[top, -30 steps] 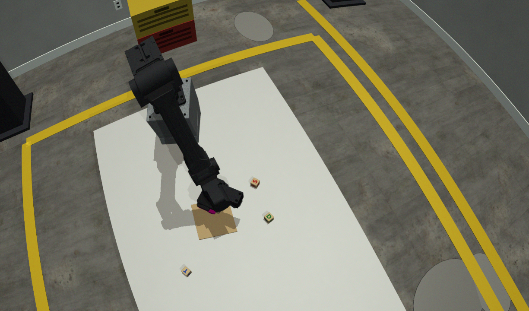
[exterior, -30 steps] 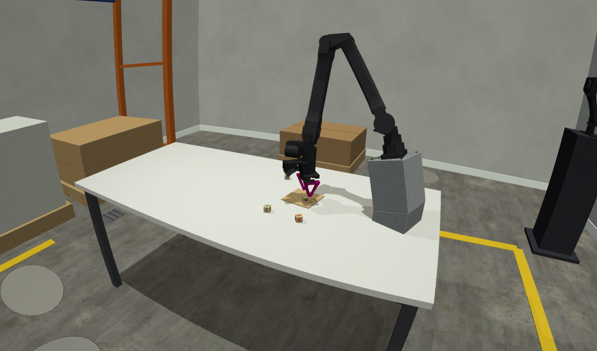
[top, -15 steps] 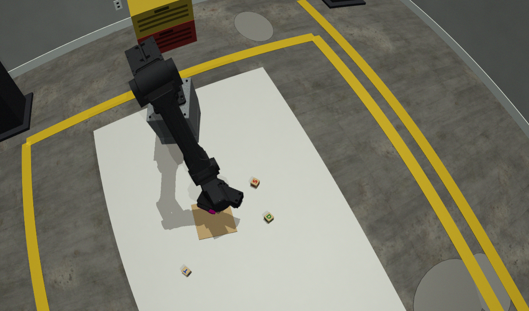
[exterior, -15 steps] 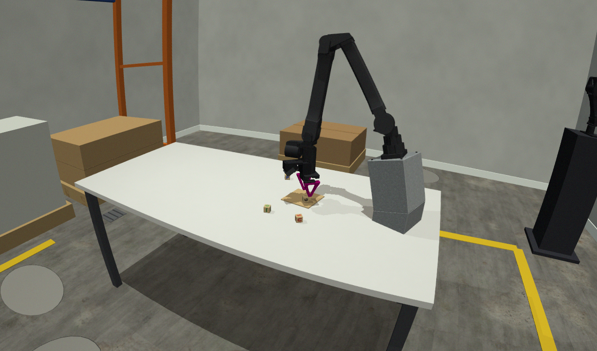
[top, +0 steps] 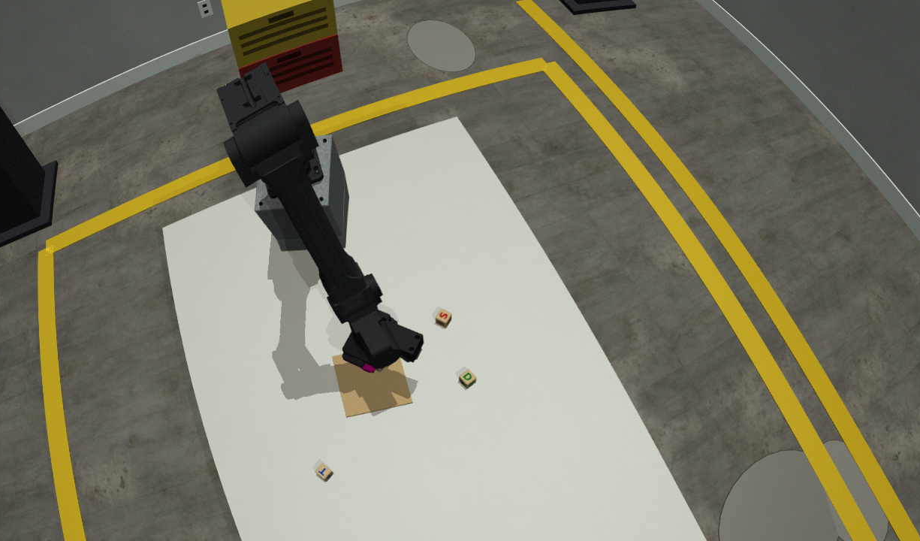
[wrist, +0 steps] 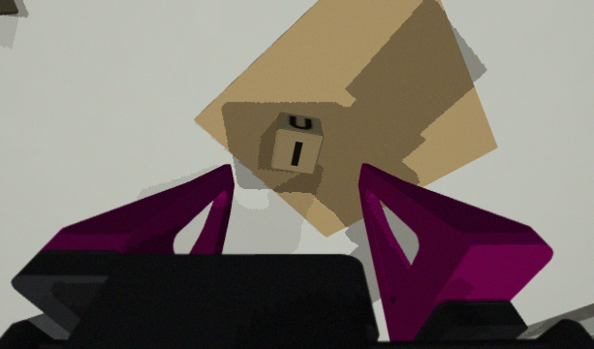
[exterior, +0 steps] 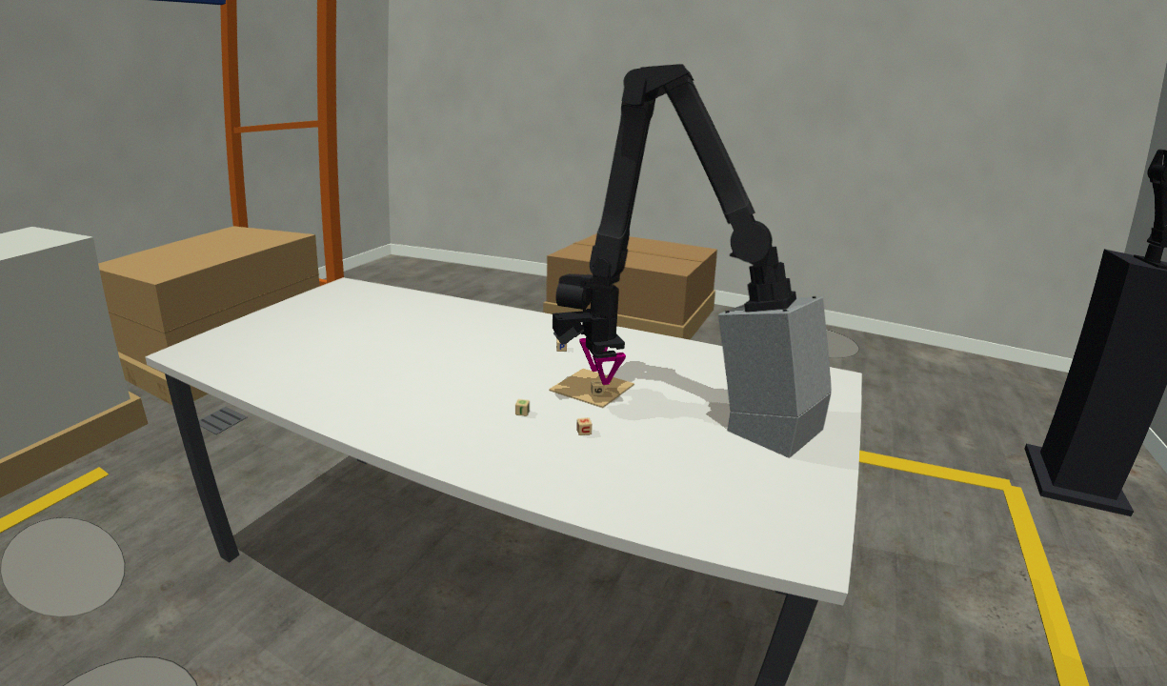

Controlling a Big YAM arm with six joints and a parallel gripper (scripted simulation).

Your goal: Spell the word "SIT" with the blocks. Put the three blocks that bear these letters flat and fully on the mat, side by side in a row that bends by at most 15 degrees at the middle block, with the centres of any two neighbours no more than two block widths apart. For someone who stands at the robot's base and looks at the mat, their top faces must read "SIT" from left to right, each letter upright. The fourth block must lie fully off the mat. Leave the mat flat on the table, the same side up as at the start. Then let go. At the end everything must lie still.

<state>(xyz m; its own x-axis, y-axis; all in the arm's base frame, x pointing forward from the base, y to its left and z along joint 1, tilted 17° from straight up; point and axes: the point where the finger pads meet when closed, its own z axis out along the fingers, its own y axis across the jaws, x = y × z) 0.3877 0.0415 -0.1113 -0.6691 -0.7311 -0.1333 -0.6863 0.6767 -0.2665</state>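
Right now the I block is 3 cm below my hand. The rest, counted from my hand: S block: 5 cm behind, 16 cm to the left, 4 cm below; D block: 10 cm ahead, 16 cm to the left, 4 cm below; tan mat: 3 cm ahead, 2 cm to the right, 5 cm below.
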